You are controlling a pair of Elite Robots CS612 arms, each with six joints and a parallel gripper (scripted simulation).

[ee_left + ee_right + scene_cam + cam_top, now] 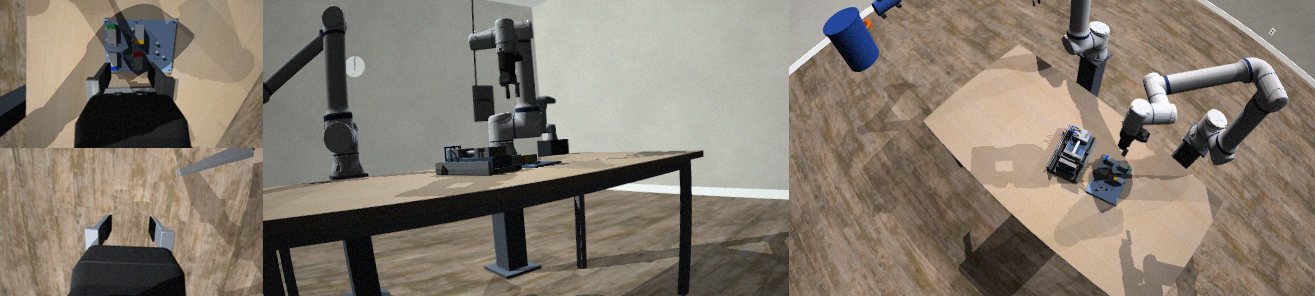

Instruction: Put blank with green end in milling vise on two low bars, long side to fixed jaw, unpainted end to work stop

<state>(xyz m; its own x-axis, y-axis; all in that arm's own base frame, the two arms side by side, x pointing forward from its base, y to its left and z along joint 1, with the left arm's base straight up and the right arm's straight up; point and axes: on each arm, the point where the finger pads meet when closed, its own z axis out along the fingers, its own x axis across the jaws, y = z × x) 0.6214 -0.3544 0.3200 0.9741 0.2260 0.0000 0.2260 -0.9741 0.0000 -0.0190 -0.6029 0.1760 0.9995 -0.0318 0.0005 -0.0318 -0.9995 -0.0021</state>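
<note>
Now: left hand 29 cm above the green-ended blank, 6 cm past it and 3 cm to the right of it. Round my left hand: blue-ended blank: 29 cm below, 6 cm to the right, 4 cm behind; then yellow-ended blank: 29 cm below, 6 cm to the left, 2 cm ahead; then red-ended blank: 29 cm below, 5 cm ahead, 3 cm to the right.
</note>
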